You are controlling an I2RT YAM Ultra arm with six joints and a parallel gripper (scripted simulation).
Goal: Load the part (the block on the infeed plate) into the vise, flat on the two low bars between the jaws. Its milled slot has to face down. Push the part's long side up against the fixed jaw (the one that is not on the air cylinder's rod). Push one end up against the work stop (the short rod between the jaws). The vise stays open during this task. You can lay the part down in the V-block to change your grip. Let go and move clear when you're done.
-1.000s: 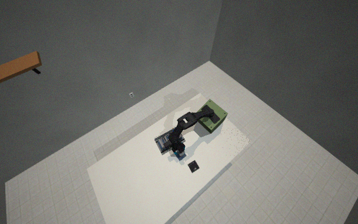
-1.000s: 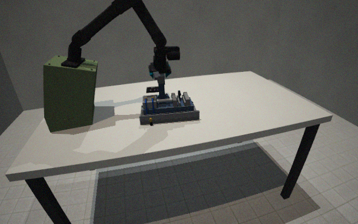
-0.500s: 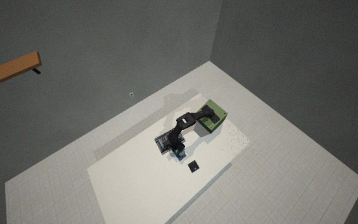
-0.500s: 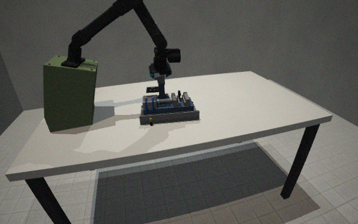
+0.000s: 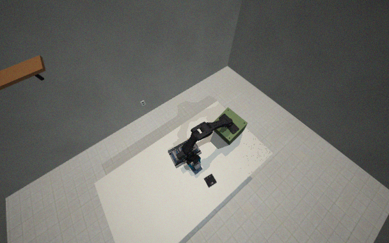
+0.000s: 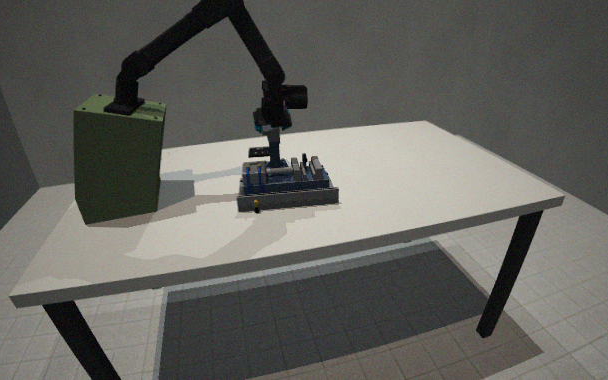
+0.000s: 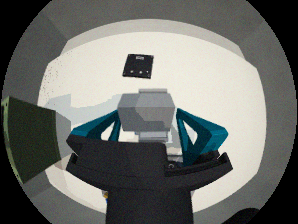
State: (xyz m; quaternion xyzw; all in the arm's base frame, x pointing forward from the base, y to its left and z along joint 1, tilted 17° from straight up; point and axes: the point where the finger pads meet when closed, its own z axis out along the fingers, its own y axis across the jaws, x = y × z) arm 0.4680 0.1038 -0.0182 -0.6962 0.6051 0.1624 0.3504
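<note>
Right now my hand is 10 mm to the right of the grey block part. Also, from my hand: cylinder rod 190 mm to the right, 70 mm below; then air cylinder 180 mm to the right, 80 mm behind, 70 mm below; then vise 190 mm to the right, 110 mm below, 10 mm ahead.
</note>
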